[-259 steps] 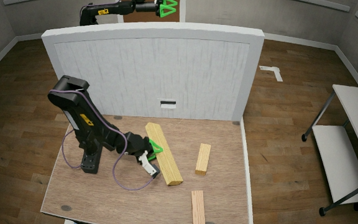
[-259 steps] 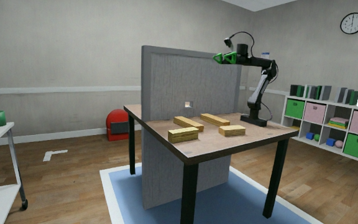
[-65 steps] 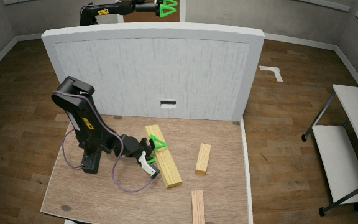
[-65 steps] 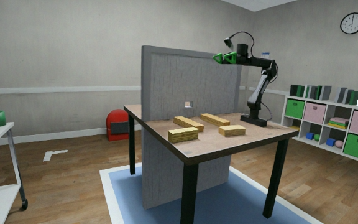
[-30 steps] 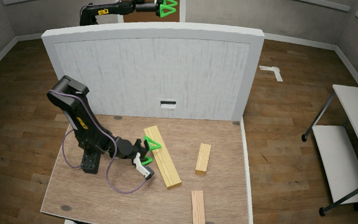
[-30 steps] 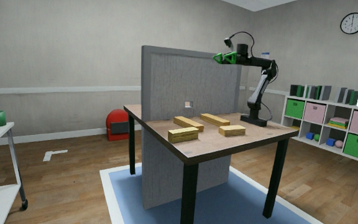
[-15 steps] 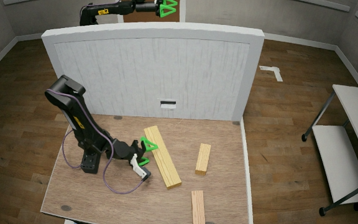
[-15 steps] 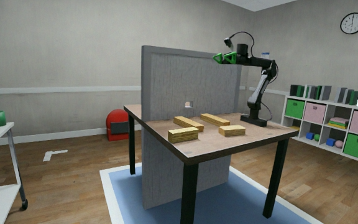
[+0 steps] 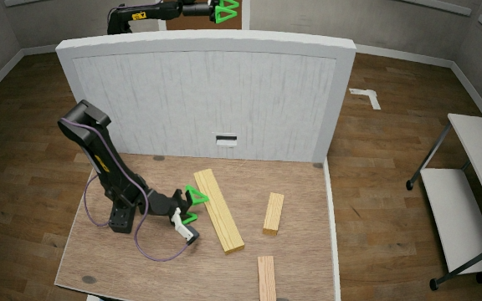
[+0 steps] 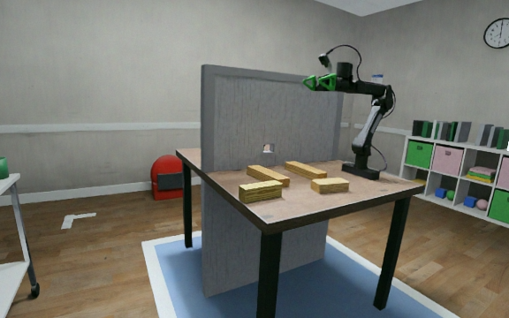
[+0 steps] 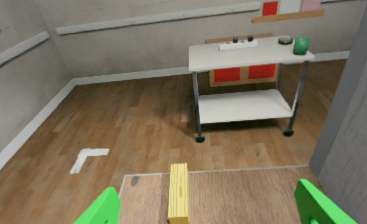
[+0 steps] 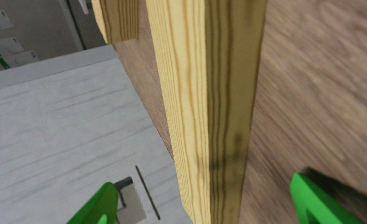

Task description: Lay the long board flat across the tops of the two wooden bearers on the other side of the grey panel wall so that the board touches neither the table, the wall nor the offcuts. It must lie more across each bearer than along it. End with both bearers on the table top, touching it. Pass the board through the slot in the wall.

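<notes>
The long board is 50 mm ahead of my right hand, 10 mm to the left of it and 40 mm below it.
</notes>
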